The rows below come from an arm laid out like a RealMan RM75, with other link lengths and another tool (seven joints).
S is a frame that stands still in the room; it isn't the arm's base.
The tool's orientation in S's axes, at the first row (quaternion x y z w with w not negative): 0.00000, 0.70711, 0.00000, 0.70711
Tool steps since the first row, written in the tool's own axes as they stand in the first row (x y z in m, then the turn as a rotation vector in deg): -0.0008, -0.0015, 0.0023, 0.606, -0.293, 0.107; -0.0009, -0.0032, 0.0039, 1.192, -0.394, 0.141; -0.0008, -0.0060, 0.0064, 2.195, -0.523, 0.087; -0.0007, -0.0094, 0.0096, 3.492, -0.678, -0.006
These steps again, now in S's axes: 0.0023, -0.0015, 0.0008, 0.107, -0.293, -0.606; 0.0039, -0.0032, 0.0009, 0.141, -0.394, -1.192; 0.0064, -0.0060, 0.0008, 0.087, -0.523, -2.195; 0.0096, -0.0094, 0.0007, -0.006, -0.678, -3.492
